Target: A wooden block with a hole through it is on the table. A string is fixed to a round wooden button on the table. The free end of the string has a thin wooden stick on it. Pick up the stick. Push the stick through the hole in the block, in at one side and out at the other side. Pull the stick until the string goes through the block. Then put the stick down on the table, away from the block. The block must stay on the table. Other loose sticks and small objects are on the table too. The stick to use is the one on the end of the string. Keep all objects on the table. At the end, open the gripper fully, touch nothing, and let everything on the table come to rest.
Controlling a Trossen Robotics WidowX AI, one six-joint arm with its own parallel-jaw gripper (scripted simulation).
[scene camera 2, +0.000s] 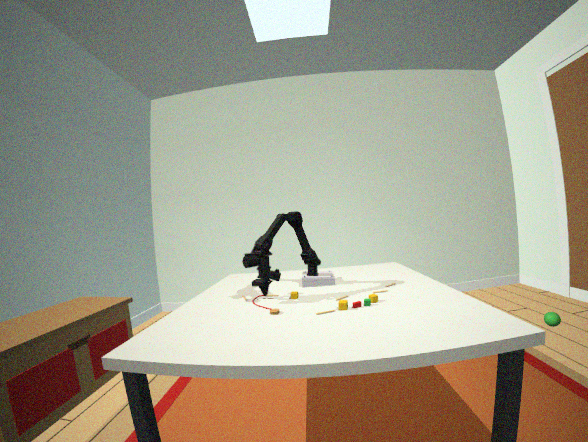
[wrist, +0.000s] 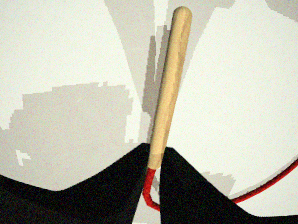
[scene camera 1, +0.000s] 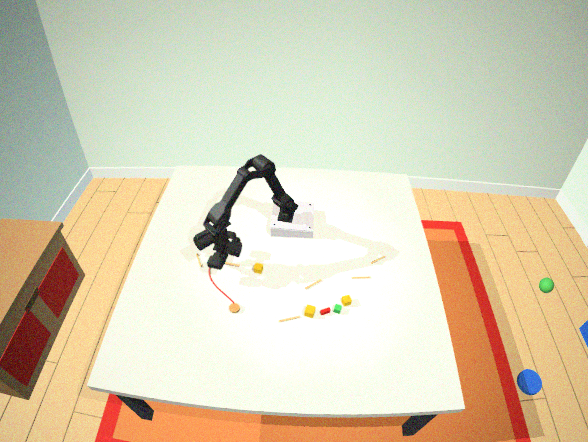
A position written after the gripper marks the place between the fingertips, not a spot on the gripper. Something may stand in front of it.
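Observation:
Scene camera 1 shows the gripper (scene camera 1: 224, 262); the wrist view shows the gripper (wrist: 155, 153) also.

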